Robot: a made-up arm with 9 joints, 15 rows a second.
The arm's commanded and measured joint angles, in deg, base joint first. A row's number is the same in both.
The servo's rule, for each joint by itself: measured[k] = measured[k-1] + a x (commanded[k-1-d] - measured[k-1]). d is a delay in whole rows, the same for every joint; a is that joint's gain. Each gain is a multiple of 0.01, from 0.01 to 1. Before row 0 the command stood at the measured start. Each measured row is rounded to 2 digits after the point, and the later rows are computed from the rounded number. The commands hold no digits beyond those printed.
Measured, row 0:
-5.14 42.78 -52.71 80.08 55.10 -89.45 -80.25 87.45 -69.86
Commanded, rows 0 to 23:
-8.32 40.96 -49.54 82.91 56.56 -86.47 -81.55 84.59 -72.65
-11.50 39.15 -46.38 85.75 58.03 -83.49 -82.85 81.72 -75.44
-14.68 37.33 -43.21 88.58 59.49 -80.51 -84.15 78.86 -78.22
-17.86 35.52 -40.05 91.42 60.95 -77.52 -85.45 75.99 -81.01
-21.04 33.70 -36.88 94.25 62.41 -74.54 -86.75 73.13 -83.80
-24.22 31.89 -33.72 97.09 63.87 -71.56 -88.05 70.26 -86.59
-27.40 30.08 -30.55 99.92 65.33 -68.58 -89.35 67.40 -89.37
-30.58 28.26 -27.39 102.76 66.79 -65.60 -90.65 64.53 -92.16
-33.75 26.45 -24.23 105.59 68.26 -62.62 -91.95 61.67 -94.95
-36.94 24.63 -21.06 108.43 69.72 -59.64 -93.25 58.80 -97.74
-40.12 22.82 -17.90 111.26 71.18 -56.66 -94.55 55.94 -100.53
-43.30 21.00 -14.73 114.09 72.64 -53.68 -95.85 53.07 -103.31
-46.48 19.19 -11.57 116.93 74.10 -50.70 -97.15 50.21 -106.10
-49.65 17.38 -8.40 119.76 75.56 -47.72 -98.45 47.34 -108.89
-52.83 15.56 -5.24 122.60 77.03 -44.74 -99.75 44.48 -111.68
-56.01 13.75 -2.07 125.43 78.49 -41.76 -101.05 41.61 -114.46
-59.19 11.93 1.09 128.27 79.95 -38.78 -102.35 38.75 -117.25
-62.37 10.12 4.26 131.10 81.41 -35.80 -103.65 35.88 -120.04
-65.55 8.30 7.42 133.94 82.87 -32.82 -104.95 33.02 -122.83
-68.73 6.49 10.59 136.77 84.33 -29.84 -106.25 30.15 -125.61
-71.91 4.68 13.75 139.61 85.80 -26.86 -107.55 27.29 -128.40
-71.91 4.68 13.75 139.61 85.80 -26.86 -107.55 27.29 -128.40
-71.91 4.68 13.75 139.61 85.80 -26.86 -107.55 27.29 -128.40
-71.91 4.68 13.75 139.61 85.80 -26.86 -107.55 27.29 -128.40
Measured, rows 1 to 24:
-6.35 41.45 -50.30 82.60 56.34 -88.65 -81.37 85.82 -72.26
-8.31 39.77 -47.32 85.40 57.78 -87.26 -82.64 83.48 -74.99
-10.73 37.99 -44.20 88.23 59.23 -85.44 -83.94 80.85 -77.77
-13.44 36.19 -41.05 91.07 60.69 -83.30 -85.24 78.08 -80.56
-16.33 34.37 -37.88 93.90 62.15 -80.93 -86.54 75.26 -83.35
-19.33 32.56 -34.72 96.74 63.61 -78.40 -87.84 72.41 -86.14
-22.40 30.75 -31.55 99.57 65.07 -75.75 -89.14 69.55 -88.92
-25.51 28.93 -28.39 102.41 66.53 -73.01 -90.44 66.69 -91.71
-28.64 27.12 -25.23 105.24 68.00 -70.20 -91.74 63.83 -94.50
-31.79 25.30 -22.06 108.08 69.46 -67.35 -93.04 60.96 -97.29
-34.96 23.49 -18.90 110.91 70.92 -64.46 -94.34 58.10 -100.08
-38.13 21.67 -15.73 113.74 72.38 -61.55 -95.64 55.23 -102.86
-41.30 19.86 -12.57 116.58 73.84 -58.62 -96.94 52.37 -105.65
-44.47 18.05 -9.40 119.41 75.30 -55.68 -98.24 49.50 -108.44
-47.65 16.23 -6.24 122.25 76.77 -52.73 -99.54 46.64 -111.23
-50.83 14.42 -3.07 125.08 78.23 -49.77 -100.84 43.77 -114.01
-54.01 12.60 0.09 127.92 79.69 -46.80 -102.14 40.91 -116.80
-57.19 10.79 3.26 130.75 81.15 -43.83 -103.44 38.04 -119.59
-60.37 8.97 6.42 133.59 82.61 -40.86 -104.74 35.18 -122.38
-63.55 7.16 9.59 136.42 84.07 -37.88 -106.04 32.31 -125.16
-66.73 5.35 12.75 139.26 85.54 -34.90 -107.34 29.45 -127.95
-68.70 4.86 13.51 139.57 85.76 -32.73 -107.52 28.22 -128.34
-69.92 4.73 13.69 139.61 85.79 -31.15 -107.55 27.69 -128.39
-70.68 4.69 13.74 139.61 85.80 -29.99 -107.55 27.46 -128.40
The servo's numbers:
d 0
a 0.38 0.73 0.76 0.89 0.85 0.27 0.86 0.57 0.86

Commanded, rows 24 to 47:
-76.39 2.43 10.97 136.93 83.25 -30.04 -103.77 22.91 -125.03
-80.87 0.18 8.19 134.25 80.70 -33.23 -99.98 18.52 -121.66
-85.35 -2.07 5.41 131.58 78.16 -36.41 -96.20 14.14 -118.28
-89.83 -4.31 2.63 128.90 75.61 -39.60 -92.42 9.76 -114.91
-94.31 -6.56 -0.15 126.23 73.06 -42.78 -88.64 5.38 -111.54
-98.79 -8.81 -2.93 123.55 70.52 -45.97 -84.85 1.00 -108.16
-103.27 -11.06 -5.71 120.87 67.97 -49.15 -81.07 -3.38 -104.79
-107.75 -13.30 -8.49 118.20 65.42 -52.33 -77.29 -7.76 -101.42
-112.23 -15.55 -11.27 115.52 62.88 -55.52 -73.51 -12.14 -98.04
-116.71 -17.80 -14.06 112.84 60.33 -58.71 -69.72 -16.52 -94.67
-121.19 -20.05 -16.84 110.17 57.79 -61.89 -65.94 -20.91 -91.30
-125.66 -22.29 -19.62 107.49 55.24 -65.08 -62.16 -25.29 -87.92
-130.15 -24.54 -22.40 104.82 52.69 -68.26 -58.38 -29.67 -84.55
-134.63 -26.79 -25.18 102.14 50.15 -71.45 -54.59 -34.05 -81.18
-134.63 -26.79 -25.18 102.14 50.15 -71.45 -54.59 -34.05 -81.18
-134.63 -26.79 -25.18 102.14 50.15 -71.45 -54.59 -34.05 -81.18
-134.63 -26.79 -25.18 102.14 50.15 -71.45 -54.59 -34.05 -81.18
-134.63 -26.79 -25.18 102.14 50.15 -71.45 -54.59 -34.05 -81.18
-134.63 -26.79 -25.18 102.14 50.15 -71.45 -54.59 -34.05 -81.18
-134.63 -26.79 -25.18 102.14 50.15 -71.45 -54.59 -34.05 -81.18
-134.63 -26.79 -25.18 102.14 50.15 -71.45 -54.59 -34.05 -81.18
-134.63 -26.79 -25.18 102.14 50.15 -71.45 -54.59 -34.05 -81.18
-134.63 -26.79 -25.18 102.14 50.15 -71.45 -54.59 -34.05 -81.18
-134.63 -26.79 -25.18 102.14 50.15 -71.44 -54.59 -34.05 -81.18
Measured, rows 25 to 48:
-72.85 3.04 11.63 137.22 83.63 -30.00 -104.30 24.87 -125.50
-75.90 0.95 9.02 134.58 81.14 -30.87 -100.58 21.25 -122.20
-79.49 -1.25 6.28 131.91 78.61 -32.37 -96.81 17.20 -118.83
-83.42 -3.48 3.51 129.23 76.06 -34.32 -93.03 12.96 -115.46
-87.56 -5.73 0.73 126.56 73.51 -36.60 -89.25 8.64 -112.09
-91.83 -7.98 -2.05 123.88 70.97 -39.13 -85.47 4.29 -108.71
-96.18 -10.23 -4.83 121.20 68.42 -41.84 -81.69 -0.08 -105.34
-100.58 -12.47 -7.61 118.53 65.87 -44.67 -77.91 -4.46 -101.97
-105.01 -14.72 -10.39 115.85 63.33 -47.60 -74.13 -8.84 -98.59
-109.46 -16.97 -13.18 113.17 60.78 -50.60 -70.34 -13.22 -95.22
-113.92 -19.22 -15.96 110.50 58.24 -53.65 -66.56 -17.60 -91.85
-118.38 -21.46 -18.74 107.82 55.69 -56.74 -62.78 -21.98 -88.47
-122.85 -23.71 -21.52 105.15 53.14 -59.85 -59.00 -26.36 -85.10
-127.33 -25.96 -24.30 102.47 50.60 -62.98 -55.21 -30.74 -81.73
-130.10 -26.57 -24.97 102.18 50.22 -65.27 -54.68 -32.63 -81.26
-131.82 -26.73 -25.13 102.14 50.16 -66.94 -54.60 -33.44 -81.19
-132.89 -26.77 -25.17 102.14 50.15 -68.16 -54.59 -33.79 -81.18
-133.55 -26.78 -25.18 102.14 50.15 -69.05 -54.59 -33.94 -81.18
-133.96 -26.79 -25.18 102.14 50.15 -69.70 -54.59 -34.00 -81.18
-134.21 -26.79 -25.18 102.14 50.15 -70.17 -54.59 -34.03 -81.18
-134.37 -26.79 -25.18 102.14 50.15 -70.52 -54.59 -34.04 -81.18
-134.47 -26.79 -25.18 102.14 50.15 -70.77 -54.59 -34.05 -81.18
-134.53 -26.79 -25.18 102.14 50.15 -70.95 -54.59 -34.05 -81.18
-134.57 -26.79 -25.18 102.14 50.15 -71.08 -54.59 -34.05 -81.18

